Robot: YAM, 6 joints.
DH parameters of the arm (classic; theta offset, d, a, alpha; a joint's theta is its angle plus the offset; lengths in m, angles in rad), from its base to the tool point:
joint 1: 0 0.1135 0.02 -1.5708
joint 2: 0 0 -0.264 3.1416
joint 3: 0.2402 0 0.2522 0
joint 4: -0.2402 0 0.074 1.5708
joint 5: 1.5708 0 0 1.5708
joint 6: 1.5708 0.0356 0 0
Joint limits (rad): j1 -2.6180..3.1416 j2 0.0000..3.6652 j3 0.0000..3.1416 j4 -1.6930..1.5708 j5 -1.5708..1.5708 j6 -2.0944..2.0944
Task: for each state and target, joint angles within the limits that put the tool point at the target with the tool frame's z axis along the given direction. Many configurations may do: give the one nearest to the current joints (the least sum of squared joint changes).
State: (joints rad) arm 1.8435 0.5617 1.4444 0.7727 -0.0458 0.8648
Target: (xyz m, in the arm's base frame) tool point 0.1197 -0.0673 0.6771 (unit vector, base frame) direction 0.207 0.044 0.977
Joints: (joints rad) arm 2.5916 0.8883 2.1147 0.5002 0.1463 0.8648
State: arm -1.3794 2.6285 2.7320 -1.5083 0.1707 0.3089
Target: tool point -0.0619 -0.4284 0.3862 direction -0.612 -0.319 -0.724
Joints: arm -1.6667 2.3054 2.7953 -1.5816 0.6169 0.3089
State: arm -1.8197 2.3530 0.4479 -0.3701 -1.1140 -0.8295
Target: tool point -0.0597 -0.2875 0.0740 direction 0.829 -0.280 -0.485
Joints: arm -1.8818 1.9778 0.8802 -0.4466 -1.0645 -0.8295
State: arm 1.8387 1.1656 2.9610 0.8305 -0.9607 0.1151
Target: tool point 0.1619 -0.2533 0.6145 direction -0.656 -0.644 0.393
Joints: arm 2.2481 0.8130 2.6283 -0.0176 -1.1555 0.1151
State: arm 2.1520 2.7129 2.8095 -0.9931 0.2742 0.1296
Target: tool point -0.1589 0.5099 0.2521 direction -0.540 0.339 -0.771
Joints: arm 1.8443 2.5608 2.6613 -1.1217 -0.4424 0.1296
